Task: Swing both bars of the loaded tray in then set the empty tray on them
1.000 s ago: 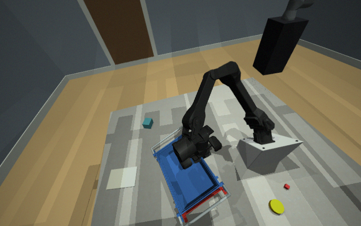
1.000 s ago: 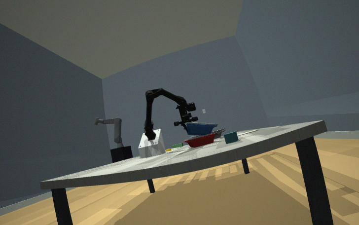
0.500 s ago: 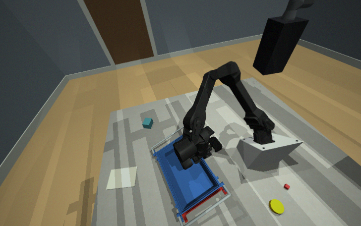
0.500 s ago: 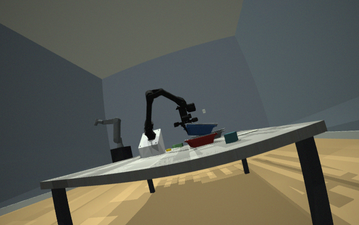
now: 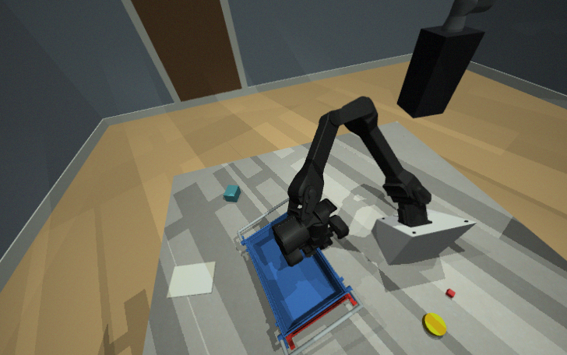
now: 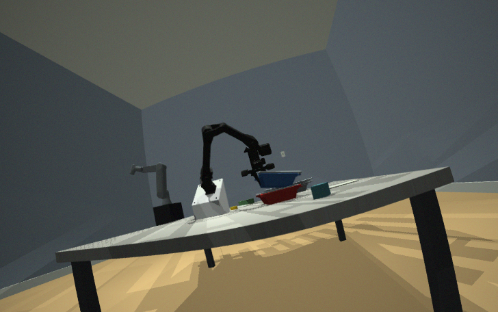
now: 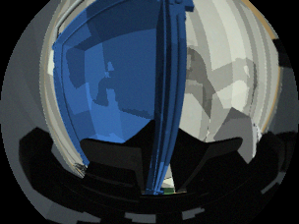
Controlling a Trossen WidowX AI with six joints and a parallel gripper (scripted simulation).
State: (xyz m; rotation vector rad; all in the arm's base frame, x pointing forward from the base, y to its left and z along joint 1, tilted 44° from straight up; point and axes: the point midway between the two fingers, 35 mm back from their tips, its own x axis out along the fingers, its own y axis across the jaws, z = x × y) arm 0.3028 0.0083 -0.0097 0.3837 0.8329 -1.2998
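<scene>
My gripper tip is now 8 cm short of the blue tray, 3 cm to the right of it and 1 cm below it. Also, from my gripper tip: yellow disc (28 cm behind, 22 cm to the left, 10 cm below); green block (28 cm behind, 55 cm to the left, 9 cm below); teal cube (28 cm ahead, 36 cm to the right, 9 cm below).
</scene>
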